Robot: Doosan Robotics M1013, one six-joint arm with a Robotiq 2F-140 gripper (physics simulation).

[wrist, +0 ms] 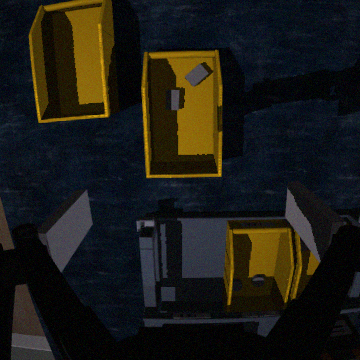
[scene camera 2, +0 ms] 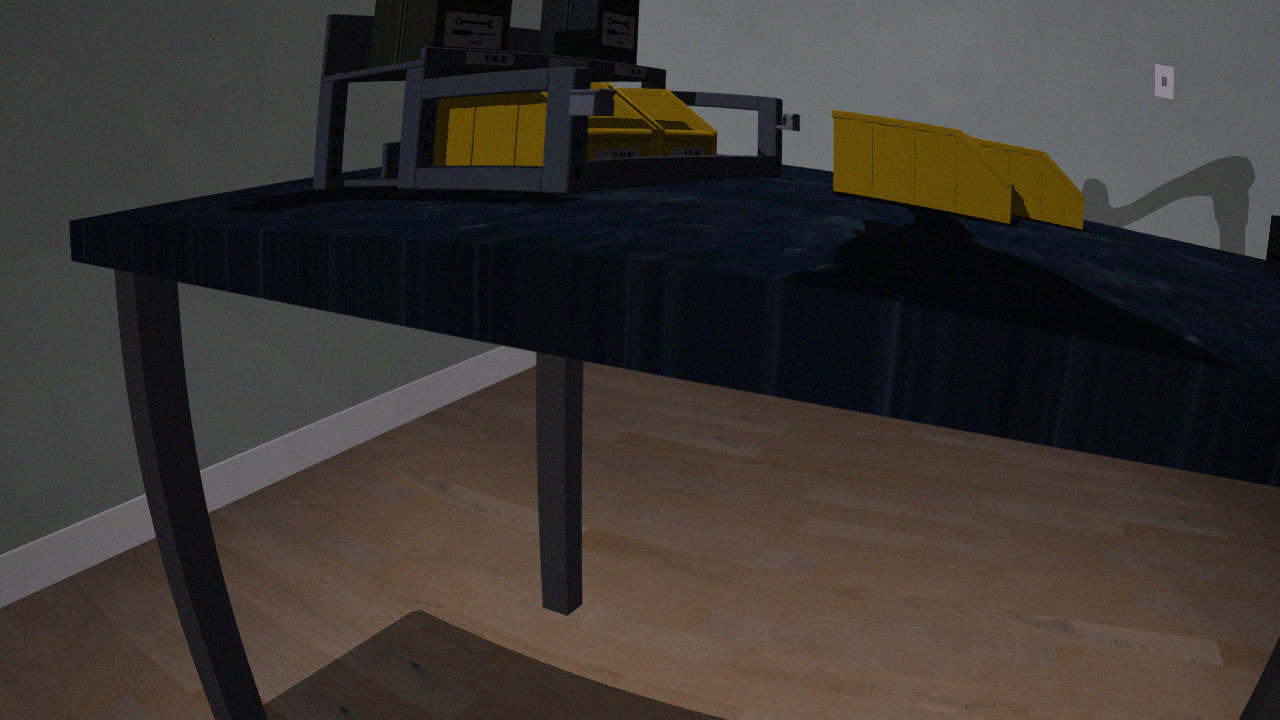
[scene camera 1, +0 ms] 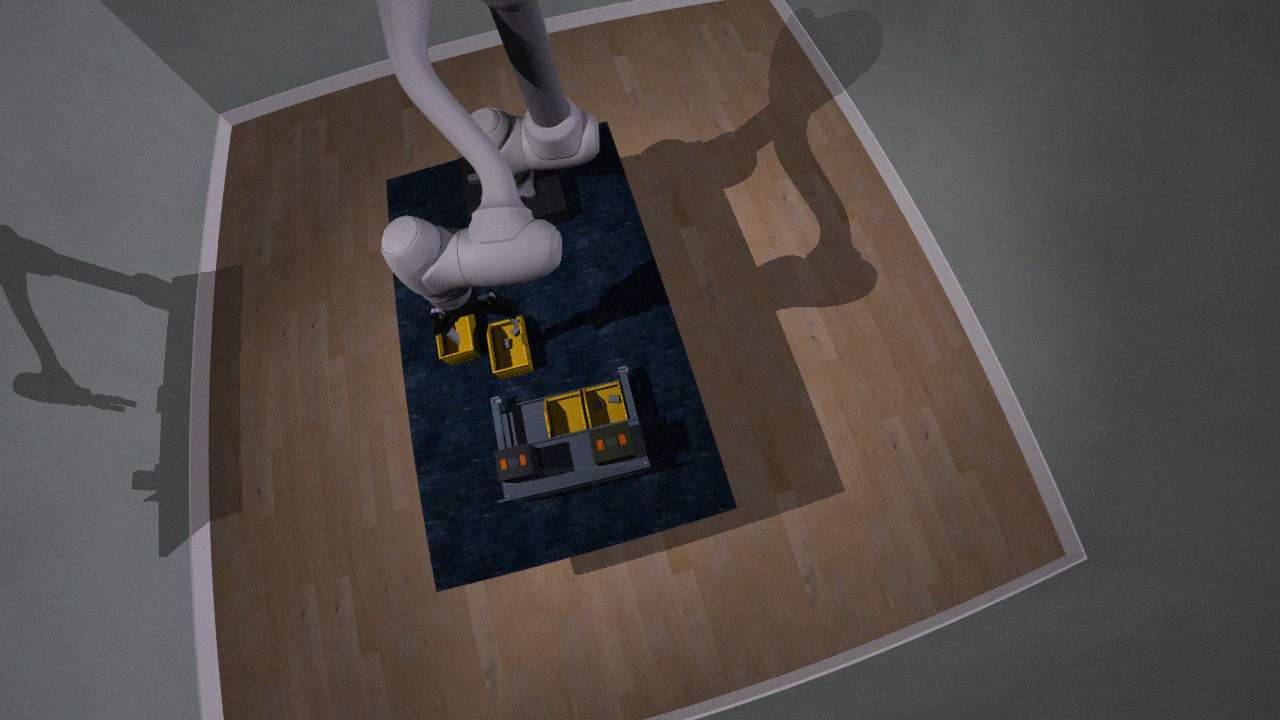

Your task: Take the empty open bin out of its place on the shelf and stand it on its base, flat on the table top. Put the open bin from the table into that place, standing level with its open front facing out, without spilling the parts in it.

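Frame: origin at the arm's base, x right, y down, z ahead, level; centimetres.
Seen in the pictures: gripper, between the fingertips: [wrist: 187, 203] [scene camera 1: 487, 331].
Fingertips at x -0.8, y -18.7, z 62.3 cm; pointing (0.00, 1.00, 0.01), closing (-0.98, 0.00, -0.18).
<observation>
Offsets run from my fingertips to a thing's top centre. "pt": to the spot under its first point.
The empty yellow bin @[pt dx +16.7, dy +26.2, dz -11.1 cm] [scene camera 1: 463, 333] [scene camera 2: 1060, 186] [wrist: 89, 65] stands upright on the dark blue table [scene camera 1: 572, 546] [scene camera 2: 465, 295] [wrist: 30, 175]. The yellow bin with two grey parts @[pt dx +1.5, dy +26.1, dz -2.1 cm] [scene camera 1: 511, 356] [scene camera 2: 904, 165] [wrist: 196, 132] stands upright beside it, nearer the shelf. Both low fronts face away from the shelf in scene camera 2. My gripper [scene camera 1: 484, 330] [wrist: 187, 203] is wide open and empty, above the bins in scene camera 1; it does not show in scene camera 2. The grey shelf [scene camera 1: 581, 456] [scene camera 2: 565, 134] [wrist: 148, 270] has a vacant place on the left in the wrist view.
Two yellow bins @[pt dx -14.1, dy +25.5, dz +17.7 cm] [scene camera 1: 565, 416] @[pt dx -31.0, dy +22.2, dz +16.6 cm] [scene camera 2: 496, 129] [wrist: 262, 250] stand side by side on the shelf, right of the vacant place in the wrist view. Two dark boxes @[dx -4.9, dy +4.1, dz +31.5 cm] [scene camera 1: 516, 462] @[dx -27.8, dy +6.6, dz +28.5 cm] [scene camera 1: 614, 443] [scene camera 2: 474, 26] [scene camera 2: 590, 31] stand on its upper level. Shelf posts rise beside the bays.
</observation>
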